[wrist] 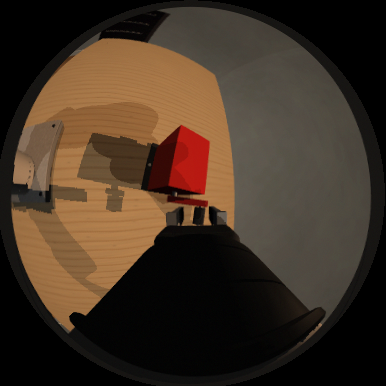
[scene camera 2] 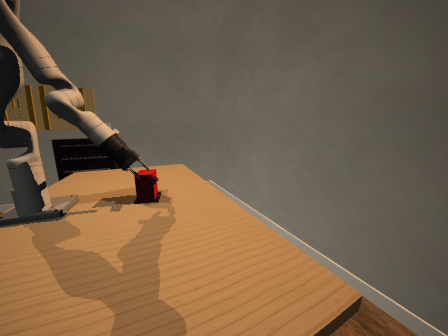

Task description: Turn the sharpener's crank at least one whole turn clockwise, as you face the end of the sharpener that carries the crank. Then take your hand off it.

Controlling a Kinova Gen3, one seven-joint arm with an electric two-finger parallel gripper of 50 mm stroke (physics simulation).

Path:
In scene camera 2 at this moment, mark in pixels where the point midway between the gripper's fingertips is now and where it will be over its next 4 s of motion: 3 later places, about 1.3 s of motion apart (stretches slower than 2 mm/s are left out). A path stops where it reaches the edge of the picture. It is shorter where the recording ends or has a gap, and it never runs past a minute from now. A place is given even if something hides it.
My gripper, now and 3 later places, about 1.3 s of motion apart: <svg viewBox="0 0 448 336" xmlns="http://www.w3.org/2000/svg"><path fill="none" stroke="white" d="M144 174L152 180L154 179L155 182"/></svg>

